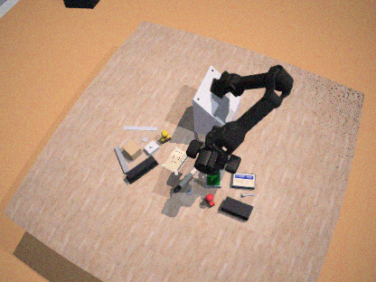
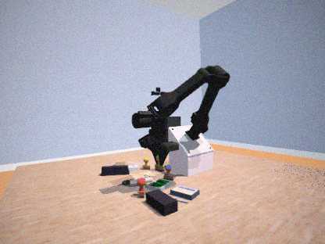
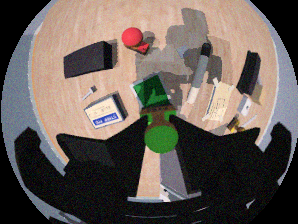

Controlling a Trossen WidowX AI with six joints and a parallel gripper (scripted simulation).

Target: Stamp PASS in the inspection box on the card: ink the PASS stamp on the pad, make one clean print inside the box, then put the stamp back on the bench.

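My gripper tip is 16 cm to the left of the cream card, 9 cm above it and 3 cm past it. From my gripper tip the other things lie so: blue stamp (8 cm behind, 7 cm below, 3 cm to the right); green ink pad (9 cm below); green-knobbed PASS stamp (right at my gripper tip).
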